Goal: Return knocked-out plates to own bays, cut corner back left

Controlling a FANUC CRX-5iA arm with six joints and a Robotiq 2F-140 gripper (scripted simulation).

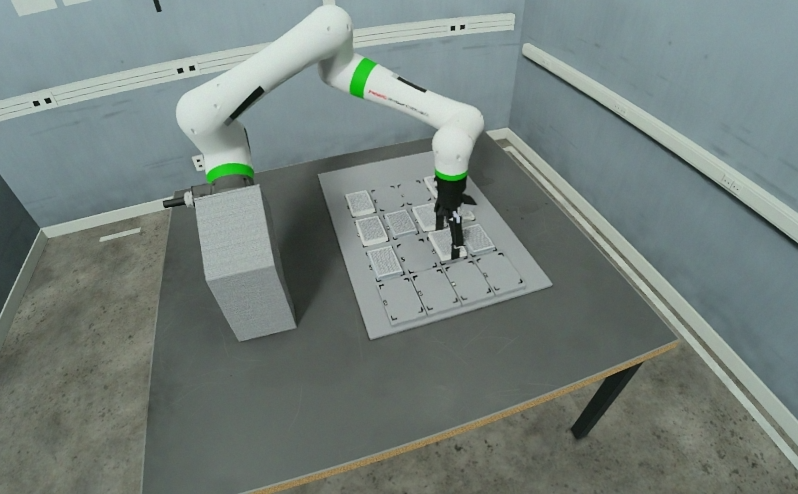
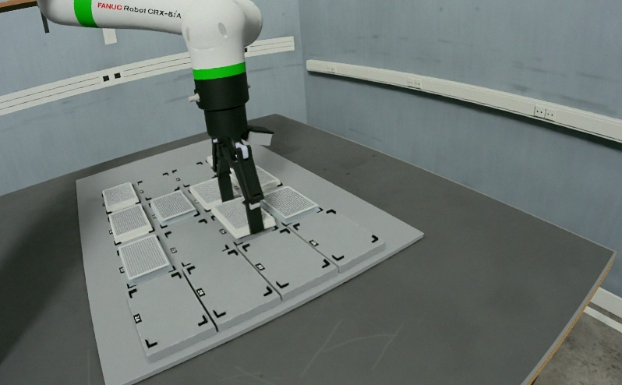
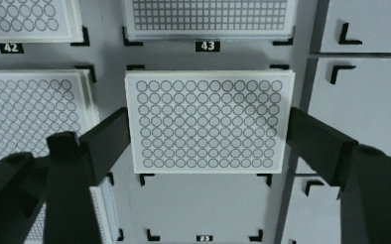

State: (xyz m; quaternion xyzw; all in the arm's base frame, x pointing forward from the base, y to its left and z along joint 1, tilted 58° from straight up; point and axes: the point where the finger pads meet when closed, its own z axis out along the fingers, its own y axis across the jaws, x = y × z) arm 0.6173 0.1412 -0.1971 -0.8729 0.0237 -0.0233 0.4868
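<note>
The bay label lies 60 mm ahead of my hand and 30 mm below it. From my hand the other things lie so: 384-well plate (210 mm behind, 20 mm below); then label 22 (170 mm to the left, 150 mm behind, 30 mm below).
</note>
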